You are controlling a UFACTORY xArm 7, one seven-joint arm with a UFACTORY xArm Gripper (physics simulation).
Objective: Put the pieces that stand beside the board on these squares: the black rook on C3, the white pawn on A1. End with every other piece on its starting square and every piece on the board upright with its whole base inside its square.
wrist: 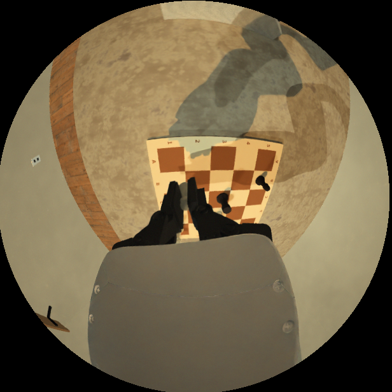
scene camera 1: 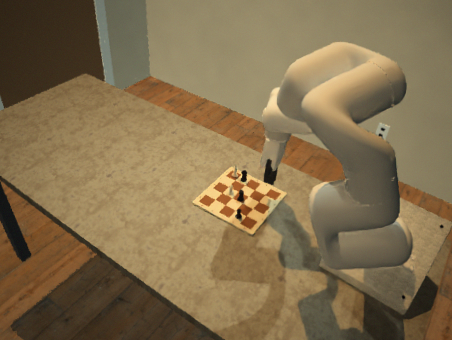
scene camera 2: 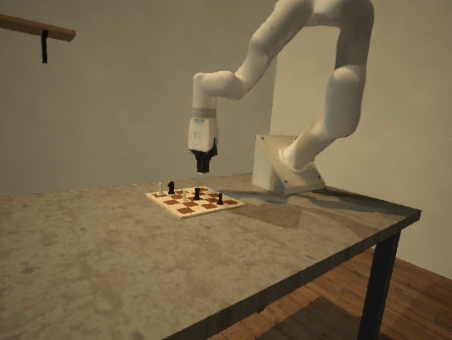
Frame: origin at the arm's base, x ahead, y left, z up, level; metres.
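Where they show: gripper, between the fingertips: point(scene camera 1: 269, 181) point(scene camera 2: 202, 172); arm's base, origin of its link: point(scene camera 2: 292, 160).
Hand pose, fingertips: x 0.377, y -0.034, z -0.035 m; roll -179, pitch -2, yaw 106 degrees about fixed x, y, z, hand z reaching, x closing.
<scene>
Each offset is from my fingertips to the centre of the thing. "spot": to the spot under its first point.
My gripper point(scene camera 1: 270, 182) point(scene camera 2: 202, 172) point(wrist: 185, 190) is shut on the white pawn point(wrist: 184, 201), a pale piece mostly hidden between the fingers. It is above the board's row-1 side, clear of the board. The black rook @[dx +0.053, dy +0.068, dz -0.048 m] point(scene camera 1: 241, 196) point(scene camera 2: 197, 194) point(wrist: 223, 201) stands upright on C3. The A1 square @[spot: dx -0.011, dy -0.022, dz -0.065 m] point(scene camera 1: 273, 194) point(wrist: 171, 159) bears no piece. The board @[dx +0.057, dy +0.063, dz -0.068 m] point(scene camera 1: 198, 201) point(scene camera 2: 181, 217) point(wrist: 151, 150) lies flat. A black knight @[dx +0.103, dy -0.011, dz -0.045 m] point(scene camera 1: 244, 176) point(scene camera 2: 171, 188) and a white piece @[dx +0.139, dy -0.008, dz -0.043 m] point(scene camera 1: 235, 172) point(scene camera 2: 160, 188) stand near its far corner; the fingers hide that part in the wrist view.
Another white piece @[dx +0.094, dy +0.068, dz -0.049 m] point(scene camera 1: 231, 190) point(scene camera 2: 185, 196) stands beside the rook, towards row D. A black pawn @[dx +0.011, dy +0.132, dz -0.049 m] point(scene camera 1: 238, 214) point(scene camera 2: 220, 199) point(wrist: 262, 183) stands near the column-5 edge, at B5. The arm's base is mounted on a slanted block point(scene camera 2: 265, 170) at the table's end.
</scene>
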